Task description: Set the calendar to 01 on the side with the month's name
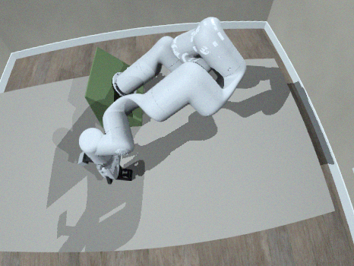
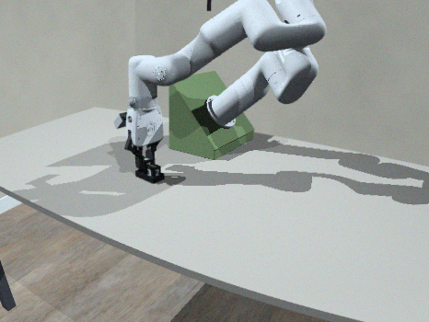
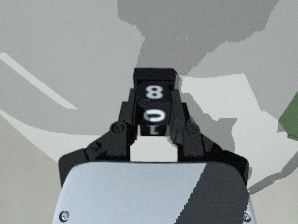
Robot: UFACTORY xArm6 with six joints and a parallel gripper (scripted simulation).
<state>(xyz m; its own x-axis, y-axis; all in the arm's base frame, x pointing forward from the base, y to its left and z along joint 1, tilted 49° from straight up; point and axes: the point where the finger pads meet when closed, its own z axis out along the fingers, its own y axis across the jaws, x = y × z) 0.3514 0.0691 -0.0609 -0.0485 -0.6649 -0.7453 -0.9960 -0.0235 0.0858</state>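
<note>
Right now the black cube is 10 mm below my hand. Also, from my hand: black tray: 20 mm to the left, 40 mm below.
</note>
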